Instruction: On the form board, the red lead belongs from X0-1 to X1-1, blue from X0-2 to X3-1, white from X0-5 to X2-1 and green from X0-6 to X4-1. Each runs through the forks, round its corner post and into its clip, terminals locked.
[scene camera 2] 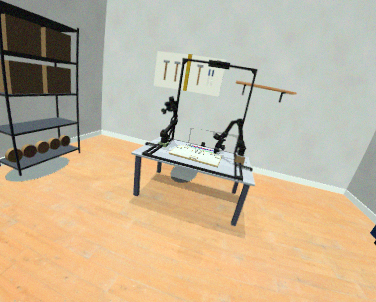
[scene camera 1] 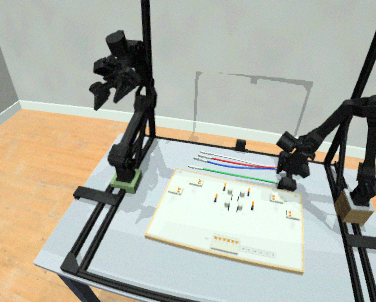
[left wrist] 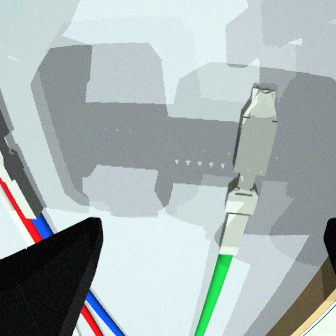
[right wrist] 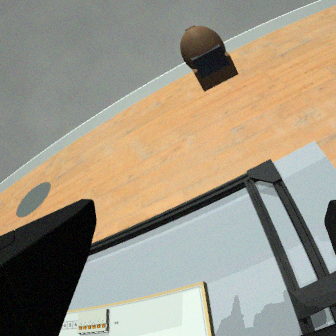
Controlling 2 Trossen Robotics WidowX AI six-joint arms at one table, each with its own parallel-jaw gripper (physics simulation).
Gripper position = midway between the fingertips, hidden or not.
My left gripper (scene camera 1: 277, 181) is open and touches a form board (scene camera 1: 268, 239). My right gripper (scene camera 1: 104, 106) is open and holds nothing.
My left gripper also shows in the left wrist view (left wrist: 220, 231). My right gripper shows as well in the right wrist view (right wrist: 216, 213). The form board is seen too in the left wrist view (left wrist: 307, 306) and in the right wrist view (right wrist: 190, 302).
